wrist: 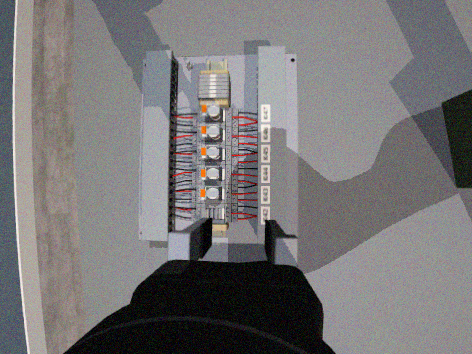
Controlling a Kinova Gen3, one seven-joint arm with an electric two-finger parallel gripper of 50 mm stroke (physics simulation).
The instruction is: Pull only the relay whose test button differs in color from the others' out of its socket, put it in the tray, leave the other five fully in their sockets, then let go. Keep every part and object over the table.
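Note:
There's a panel [243, 69] that I can see, and along with it my own gripper [238, 232].

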